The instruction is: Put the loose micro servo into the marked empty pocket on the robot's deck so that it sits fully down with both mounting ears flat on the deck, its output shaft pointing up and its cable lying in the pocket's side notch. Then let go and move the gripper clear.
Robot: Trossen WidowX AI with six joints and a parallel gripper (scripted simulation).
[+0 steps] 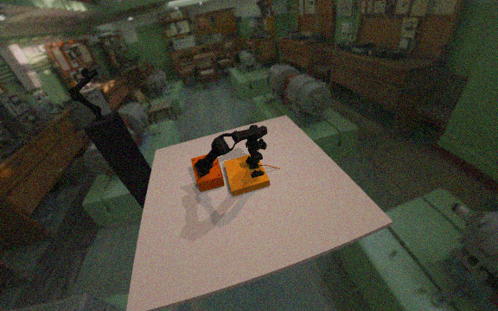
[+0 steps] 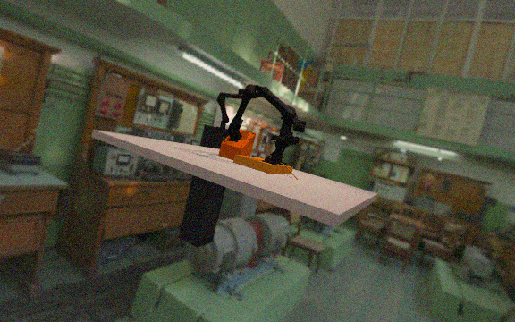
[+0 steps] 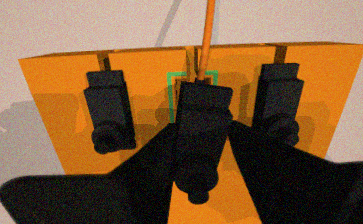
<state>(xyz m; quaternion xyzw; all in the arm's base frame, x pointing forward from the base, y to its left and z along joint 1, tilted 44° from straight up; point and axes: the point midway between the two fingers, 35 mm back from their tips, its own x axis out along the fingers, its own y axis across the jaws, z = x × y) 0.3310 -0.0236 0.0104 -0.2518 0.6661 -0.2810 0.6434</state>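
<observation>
Now: gripper tip 12 cm past the orange deck, 8 cm above it and 1 cm to the right of it.
</observation>
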